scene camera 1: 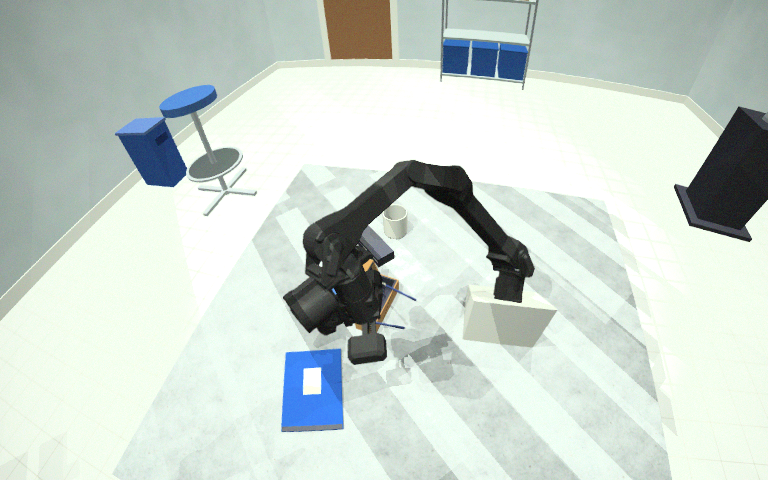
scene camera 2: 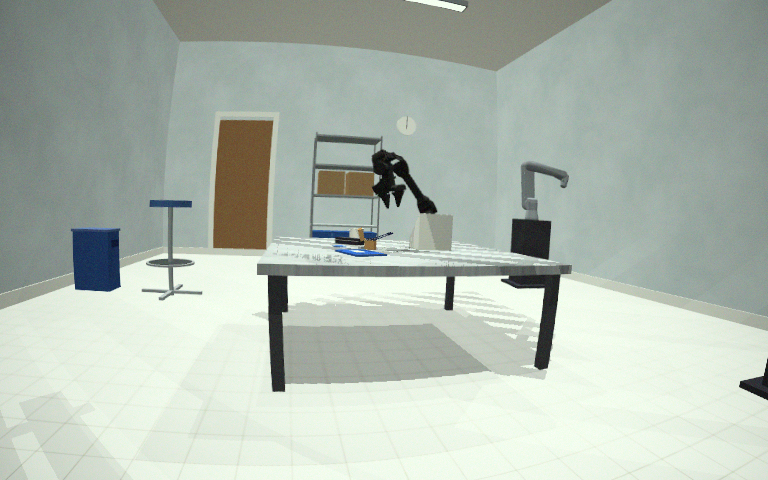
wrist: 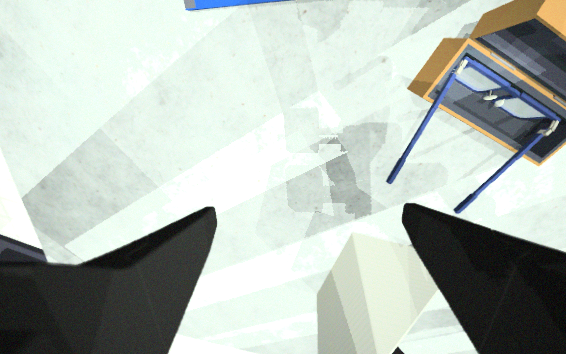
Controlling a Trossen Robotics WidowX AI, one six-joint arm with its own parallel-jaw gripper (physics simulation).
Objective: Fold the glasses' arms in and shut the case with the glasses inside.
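Places are measured from the arm's base along level axes (x left, y back, z up), in millimetres.
Where they show: gripper, fingertip midpoint: (scene camera 1: 378, 337) (scene camera 2: 392, 207) (wrist: 308, 213); arm's base at its link origin: (scene camera 1: 508, 298) (scene camera 2: 431, 221).
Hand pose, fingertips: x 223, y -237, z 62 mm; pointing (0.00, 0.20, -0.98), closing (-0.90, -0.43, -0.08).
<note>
Each offset is from my fingertips to the top centre of the thing. "*": to the spot under its first point.
The orange-brown case {* dz -208, dx -183, dy -62 mm} (scene camera 1: 388, 309) (scene camera 2: 369, 244) (wrist: 435, 67) stands open on the table, its lid {* dz -129, dx -96, dy -135 mm} (wrist: 510, 20) raised at the hinge side. The blue glasses {* dz -171, dx -178, dy -107 mm} (wrist: 517, 93) lie with their front in the case's lower half. Both their arms are unfolded and stick out over the rim: one arm (scene camera 1: 400, 290) (wrist: 422, 127) and the other arm (scene camera 1: 390, 325) (wrist: 500, 171), roughly parallel. My gripper (scene camera 2: 393, 206) (wrist: 308, 213) is open and empty, high above the table. In the wrist view the case is beyond the right finger, at the upper right. In scene camera 1 my arm hides much of the case.
A cream block (scene camera 1: 506, 325) (scene camera 2: 433, 232) (wrist: 390, 295) stands at my arm's base. A blue flat box or book {dz -201, dx +105, dy -149 mm} (scene camera 1: 294, 396) (scene camera 2: 370, 253) with a pale label lies at the front left. A dark slab {dz -175, dx -384, dy -198 mm} (scene camera 1: 378, 246) and a pale cup {* dz -144, dx -443, dy -138 mm} (scene camera 1: 395, 225) are behind the case.
</note>
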